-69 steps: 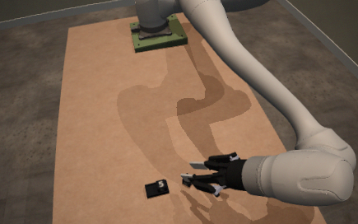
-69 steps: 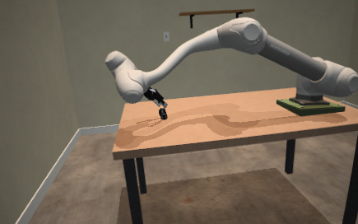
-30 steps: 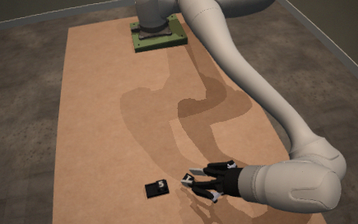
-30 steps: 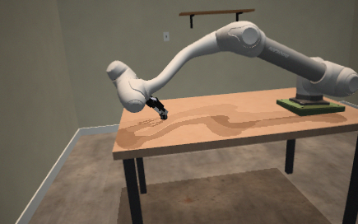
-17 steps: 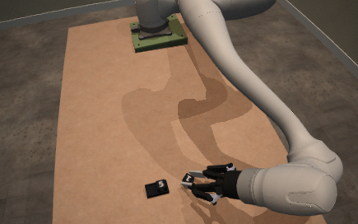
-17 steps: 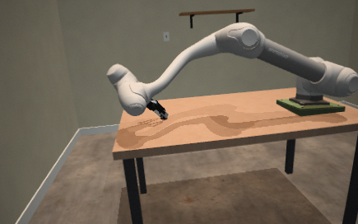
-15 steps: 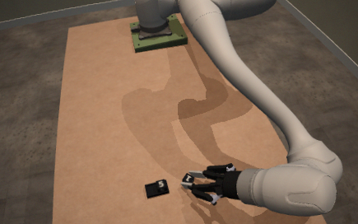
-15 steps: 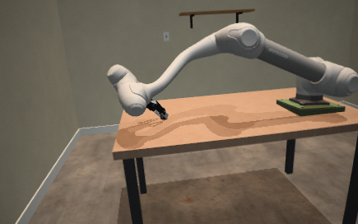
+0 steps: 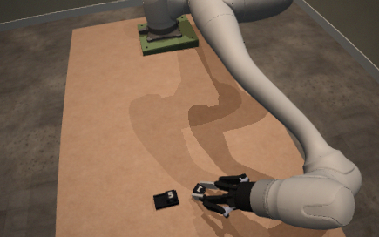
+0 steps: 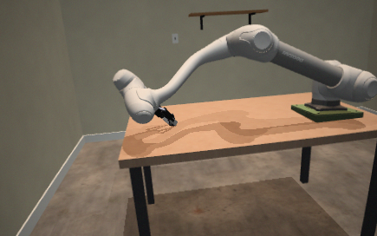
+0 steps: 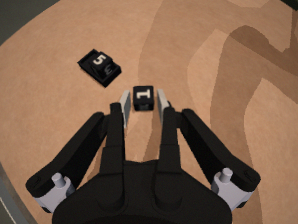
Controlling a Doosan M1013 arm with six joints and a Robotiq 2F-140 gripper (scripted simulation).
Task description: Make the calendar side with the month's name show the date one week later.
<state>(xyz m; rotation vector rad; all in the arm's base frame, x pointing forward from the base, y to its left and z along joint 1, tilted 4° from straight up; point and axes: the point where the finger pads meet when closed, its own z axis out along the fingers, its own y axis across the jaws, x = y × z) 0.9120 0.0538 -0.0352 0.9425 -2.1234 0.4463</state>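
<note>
Right now the black cube is 10 mm behind my hand, 10 mm to the right of it and 20 mm below it.
</note>
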